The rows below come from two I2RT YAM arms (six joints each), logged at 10 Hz.
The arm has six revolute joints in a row. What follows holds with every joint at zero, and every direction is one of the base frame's. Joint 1 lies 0.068 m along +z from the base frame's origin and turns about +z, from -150 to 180 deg. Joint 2 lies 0.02 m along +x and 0.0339 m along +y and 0.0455 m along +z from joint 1 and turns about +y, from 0 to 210 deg. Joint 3 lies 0.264 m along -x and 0.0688 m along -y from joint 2 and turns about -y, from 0 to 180 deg. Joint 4 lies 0.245 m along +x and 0.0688 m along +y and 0.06 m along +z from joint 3 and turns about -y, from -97 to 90 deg. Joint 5 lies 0.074 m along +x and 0.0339 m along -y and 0.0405 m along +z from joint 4 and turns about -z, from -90 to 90 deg. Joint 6 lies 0.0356 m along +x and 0.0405 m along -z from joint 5 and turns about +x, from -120 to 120 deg. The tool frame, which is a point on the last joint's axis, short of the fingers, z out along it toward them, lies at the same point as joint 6; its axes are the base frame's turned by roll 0, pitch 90 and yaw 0 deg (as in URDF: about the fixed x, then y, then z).
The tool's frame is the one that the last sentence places.
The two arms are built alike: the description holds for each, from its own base.
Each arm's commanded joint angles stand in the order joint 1, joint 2, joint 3, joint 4, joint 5, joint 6.
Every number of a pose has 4 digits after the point. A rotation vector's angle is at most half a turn.
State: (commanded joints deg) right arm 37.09 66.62 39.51 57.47 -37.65 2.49; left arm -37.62 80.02 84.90 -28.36 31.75 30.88
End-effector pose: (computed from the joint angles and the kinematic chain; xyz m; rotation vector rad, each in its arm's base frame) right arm 0.1854 0.1674 0.3492 -0.9008 0.8098 0.9489; left arm 0.2332 -0.2034 0.4126 1.3867 1.3956 -0.6236
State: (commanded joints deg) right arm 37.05 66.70 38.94 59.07 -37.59 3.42; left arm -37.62 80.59 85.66 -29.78 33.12 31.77
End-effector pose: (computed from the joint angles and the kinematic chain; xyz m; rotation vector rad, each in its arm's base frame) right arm 0.1846 0.1665 0.3481 -0.8910 0.8022 0.9585; left arm 0.2336 -0.2046 0.4120 1.4142 1.3907 -0.6423
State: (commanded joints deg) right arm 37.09 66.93 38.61 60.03 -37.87 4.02; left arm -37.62 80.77 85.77 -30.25 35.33 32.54
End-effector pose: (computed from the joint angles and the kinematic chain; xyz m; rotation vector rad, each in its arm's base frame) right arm 0.1843 0.1667 0.3466 -0.8910 0.7985 0.9690; left arm 0.2327 -0.2053 0.4113 1.4411 1.3678 -0.6744
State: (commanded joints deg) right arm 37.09 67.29 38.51 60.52 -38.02 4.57; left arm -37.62 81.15 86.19 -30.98 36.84 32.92
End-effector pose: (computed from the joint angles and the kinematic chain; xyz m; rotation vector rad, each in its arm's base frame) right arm 0.1850 0.1673 0.3453 -0.8902 0.8019 0.9784; left arm 0.2328 -0.2063 0.4108 1.4593 1.3590 -0.6997
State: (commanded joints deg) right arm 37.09 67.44 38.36 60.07 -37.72 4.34; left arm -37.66 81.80 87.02 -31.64 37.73 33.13
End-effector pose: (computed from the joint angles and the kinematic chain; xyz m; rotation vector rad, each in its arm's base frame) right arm 0.1859 0.1679 0.3433 -0.8891 0.8150 0.9753; left arm 0.2340 -0.2081 0.4114 1.4707 1.3546 -0.7158
